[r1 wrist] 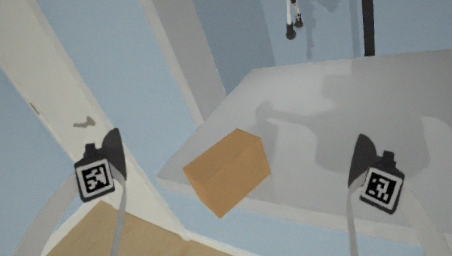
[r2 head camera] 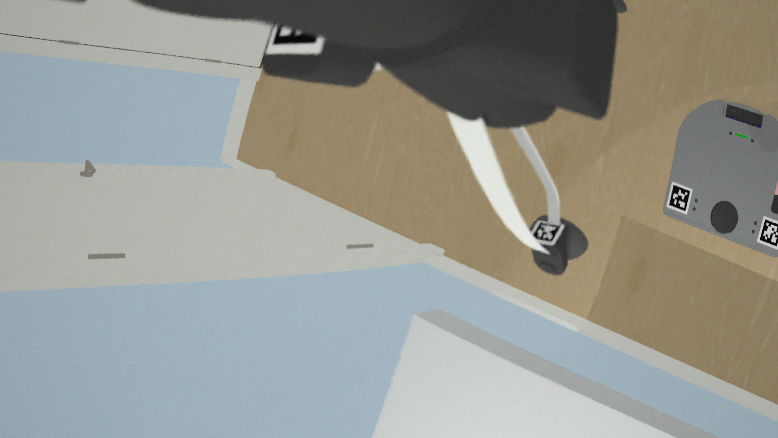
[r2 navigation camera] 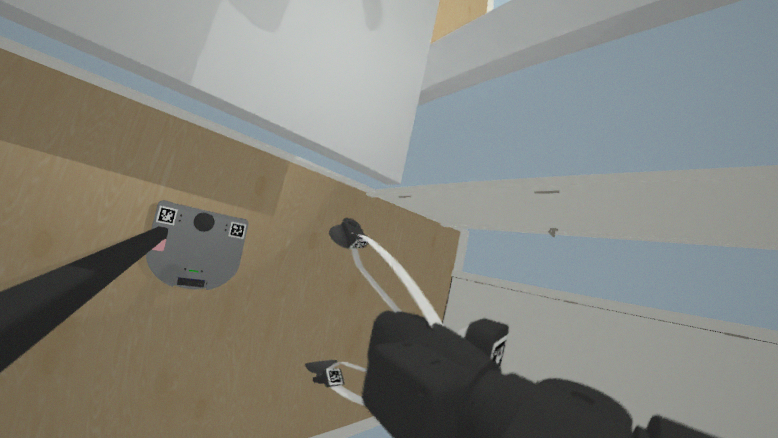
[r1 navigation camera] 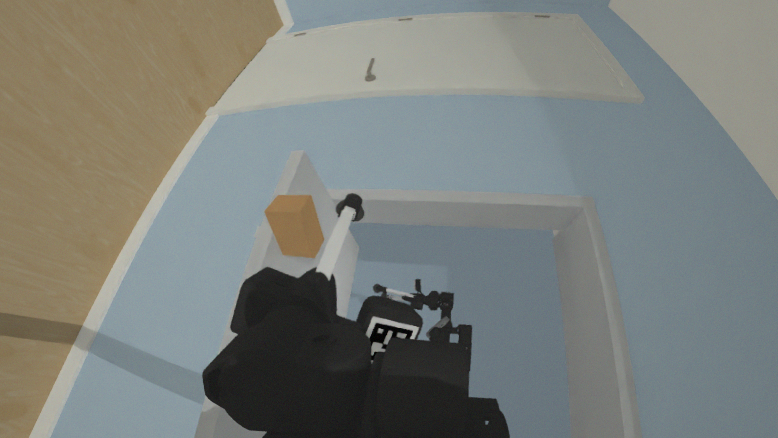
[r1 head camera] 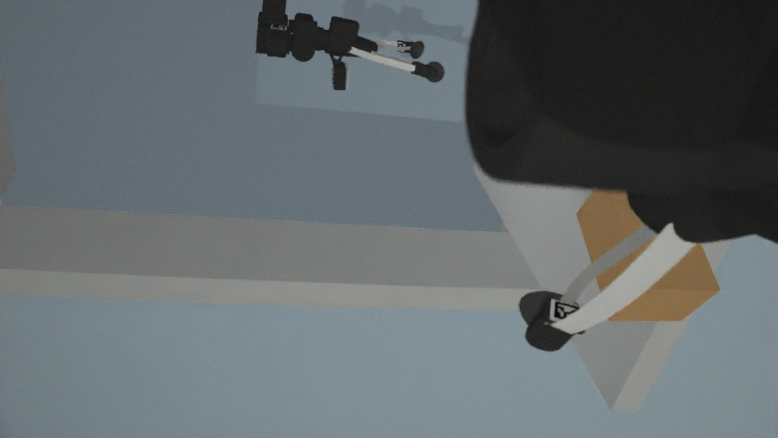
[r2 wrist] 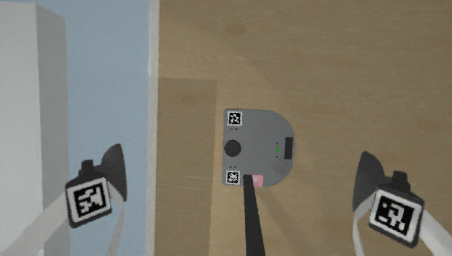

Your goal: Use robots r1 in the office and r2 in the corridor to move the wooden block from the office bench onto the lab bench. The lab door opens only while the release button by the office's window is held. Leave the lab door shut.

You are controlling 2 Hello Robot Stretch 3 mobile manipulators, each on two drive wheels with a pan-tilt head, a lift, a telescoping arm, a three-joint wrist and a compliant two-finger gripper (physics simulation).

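Note:
The wooden block (r1 head camera: 669, 301) (r1 navigation camera: 296, 228) (r1 wrist: 227, 172) is an orange-brown cuboid near the end of a pale ledge (r1 head camera: 604, 375) (r1 navigation camera: 297, 163) (r1 wrist: 300, 85) at the window opening. r1's gripper (r1 head camera: 544, 321) (r1 wrist: 238, 157) is open; the block shows between its fingers in the r1 wrist view, touching neither. r2's gripper (r1 head camera: 425, 60) (r2 head camera: 560, 247) (r2 navigation camera: 332, 301) (r2 wrist: 241, 175) is open and empty, over the wood floor in its own views. White doors (r1 navigation camera: 424, 59) (r2 head camera: 190, 217) (r2 navigation camera: 626, 212) look shut; I cannot tell which is the lab door. The release button and lab bench are not identifiable.
The window frame (r1 head camera: 244, 255) (r1 navigation camera: 462, 212) surrounds the opening between r1 and r2. r2's grey base (r2 head camera: 707, 157) (r2 navigation camera: 201, 255) (r2 wrist: 260, 145) stands on the wood floor, with a white ledge (r2 head camera: 462, 380) (r2 navigation camera: 326, 108) (r2 wrist: 20, 125) jutting from the blue wall close by.

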